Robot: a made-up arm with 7 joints. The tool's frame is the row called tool. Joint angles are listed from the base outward. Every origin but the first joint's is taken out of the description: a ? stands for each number. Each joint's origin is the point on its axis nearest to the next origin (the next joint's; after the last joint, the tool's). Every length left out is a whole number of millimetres.
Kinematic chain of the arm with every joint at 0, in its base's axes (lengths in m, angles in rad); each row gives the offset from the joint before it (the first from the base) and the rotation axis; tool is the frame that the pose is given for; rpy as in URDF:
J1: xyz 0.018 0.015 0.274 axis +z
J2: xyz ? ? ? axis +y
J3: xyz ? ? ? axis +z
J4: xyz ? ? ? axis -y
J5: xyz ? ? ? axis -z
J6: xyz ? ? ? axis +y
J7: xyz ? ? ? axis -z
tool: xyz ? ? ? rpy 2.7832 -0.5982 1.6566
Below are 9 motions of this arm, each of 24 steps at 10 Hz.
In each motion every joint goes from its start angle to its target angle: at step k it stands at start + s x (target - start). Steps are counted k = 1, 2, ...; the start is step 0. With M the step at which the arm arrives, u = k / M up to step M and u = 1 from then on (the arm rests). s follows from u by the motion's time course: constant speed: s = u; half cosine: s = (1 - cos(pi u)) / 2; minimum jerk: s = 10 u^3 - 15 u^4 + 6 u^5.
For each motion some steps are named. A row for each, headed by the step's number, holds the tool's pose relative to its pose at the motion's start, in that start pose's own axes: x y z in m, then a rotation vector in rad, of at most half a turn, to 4 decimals.
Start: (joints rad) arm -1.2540 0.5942 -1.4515 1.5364 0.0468 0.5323 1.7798
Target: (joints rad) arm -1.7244 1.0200 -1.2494 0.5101 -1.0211 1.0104 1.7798
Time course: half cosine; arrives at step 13
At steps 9, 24:
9: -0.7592 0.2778 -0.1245 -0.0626 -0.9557 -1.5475
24: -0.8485 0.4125 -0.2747 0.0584 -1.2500 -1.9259

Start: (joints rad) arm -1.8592 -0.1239 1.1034 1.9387 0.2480 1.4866 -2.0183
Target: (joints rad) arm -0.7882 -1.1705 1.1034 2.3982 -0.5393 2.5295 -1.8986
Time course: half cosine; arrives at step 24
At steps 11, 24:
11: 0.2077 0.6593 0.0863 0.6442 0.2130 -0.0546
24: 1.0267 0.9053 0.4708 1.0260 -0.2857 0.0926

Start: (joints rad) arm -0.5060 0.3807 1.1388 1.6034 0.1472 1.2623 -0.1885
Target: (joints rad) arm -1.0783 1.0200 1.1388 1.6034 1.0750 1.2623 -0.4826
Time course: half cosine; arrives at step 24
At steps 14, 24:
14: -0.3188 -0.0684 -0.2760 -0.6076 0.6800 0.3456
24: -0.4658 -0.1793 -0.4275 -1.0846 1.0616 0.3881

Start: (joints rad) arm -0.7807 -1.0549 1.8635 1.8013 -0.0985 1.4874 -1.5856
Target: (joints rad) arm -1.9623 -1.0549 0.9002 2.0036 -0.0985 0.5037 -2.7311
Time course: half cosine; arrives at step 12
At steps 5, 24:
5: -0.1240 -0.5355 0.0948 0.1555 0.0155 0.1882
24: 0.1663 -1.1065 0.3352 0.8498 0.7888 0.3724

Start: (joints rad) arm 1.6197 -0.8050 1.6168 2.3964 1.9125 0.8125 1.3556
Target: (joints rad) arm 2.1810 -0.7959 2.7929 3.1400 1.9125 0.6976 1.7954
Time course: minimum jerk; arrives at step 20
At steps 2, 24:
2: -0.0077 -0.0079 -0.0017 0.0083 -0.0111 0.0096
24: -0.1038 -0.6484 -0.7037 0.7290 -1.4328 1.1896

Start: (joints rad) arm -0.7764 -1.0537 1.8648 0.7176 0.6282 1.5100 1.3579
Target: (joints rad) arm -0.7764 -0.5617 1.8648 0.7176 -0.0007 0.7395 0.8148
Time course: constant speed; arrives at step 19
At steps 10, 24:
10: 0.0377 0.0152 -0.0698 0.0726 0.4900 -0.4363
24: 0.0663 0.0259 -0.1488 0.1191 0.9724 -0.8473

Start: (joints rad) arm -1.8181 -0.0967 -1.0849 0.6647 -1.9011 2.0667 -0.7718
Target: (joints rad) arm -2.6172 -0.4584 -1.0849 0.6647 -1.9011 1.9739 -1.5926
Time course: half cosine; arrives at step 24
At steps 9, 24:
9: -0.0589 0.0071 0.1403 0.0515 0.3103 -0.2568
24: -0.0444 -0.0006 0.4845 -0.0382 0.9061 -0.8268

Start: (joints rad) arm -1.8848 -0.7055 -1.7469 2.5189 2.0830 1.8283 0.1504
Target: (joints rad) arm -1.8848 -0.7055 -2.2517 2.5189 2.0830 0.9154 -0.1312
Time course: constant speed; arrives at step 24
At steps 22, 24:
22: 0.2173 0.0566 -0.1324 -0.6188 -0.0786 -1.0354
24: 0.2416 0.0517 -0.1430 -0.6638 -0.0919 -1.1382

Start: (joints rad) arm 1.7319 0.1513 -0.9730 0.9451 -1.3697 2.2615 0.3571
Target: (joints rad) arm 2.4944 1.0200 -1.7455 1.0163 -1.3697 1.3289 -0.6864
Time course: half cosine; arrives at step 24
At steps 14, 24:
14: 0.0183 0.0428 -0.1243 0.0216 -0.2094 -0.5380
24: -0.0385 -0.0461 -0.2787 0.0392 -0.4476 -0.7080

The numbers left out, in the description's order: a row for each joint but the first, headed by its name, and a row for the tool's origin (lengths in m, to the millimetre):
J2: -0.022 0.047 0
J3: -0.02 0 0.439
J4: 0.106 0.017 0
J5: 0.12 0 -0.563
J6: 0.026 -0.028 0
J7: 0.097 0 -0.116
tool: -0.029 0.002 0

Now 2 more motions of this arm.
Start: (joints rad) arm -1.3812 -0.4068 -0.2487 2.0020 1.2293 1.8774 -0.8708
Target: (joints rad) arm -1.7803 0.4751 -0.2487 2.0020 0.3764 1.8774 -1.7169
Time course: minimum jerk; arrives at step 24
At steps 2, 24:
2: -0.0039 -0.0014 -0.0024 0.0028 -0.0038 0.0029
24: -0.3488 -0.5781 -0.5543 0.4888 -0.0678 0.8140

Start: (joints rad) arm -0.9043 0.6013 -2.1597 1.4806 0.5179 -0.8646 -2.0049
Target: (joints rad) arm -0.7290 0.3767 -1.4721 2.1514 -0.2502 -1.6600 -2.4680
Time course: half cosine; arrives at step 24
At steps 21, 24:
21: -0.2754 0.1762 -0.3605 0.1449 -1.3475 0.0696
24: -0.2788 0.1684 -0.3752 0.1756 -1.3930 0.1055

